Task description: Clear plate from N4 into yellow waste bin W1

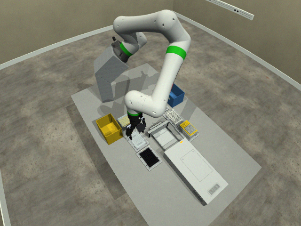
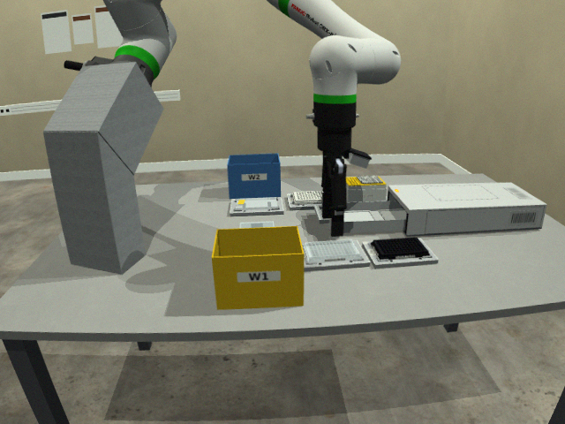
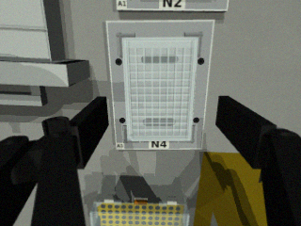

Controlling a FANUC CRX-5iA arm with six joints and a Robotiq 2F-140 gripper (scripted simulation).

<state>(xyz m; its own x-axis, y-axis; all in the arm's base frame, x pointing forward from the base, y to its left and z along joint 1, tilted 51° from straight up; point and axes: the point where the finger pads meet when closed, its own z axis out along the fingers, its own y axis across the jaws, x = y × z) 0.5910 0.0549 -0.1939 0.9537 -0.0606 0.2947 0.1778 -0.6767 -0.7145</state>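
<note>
Right now my hand is 9 cm above the clear plate. Round my hand: nest N4 (10 cm below); then black plate (17 cm ahead, 2 cm to the left, 9 cm below); then yellow bin W1 (16 cm behind, 16 cm to the right, 7 cm below).
</note>
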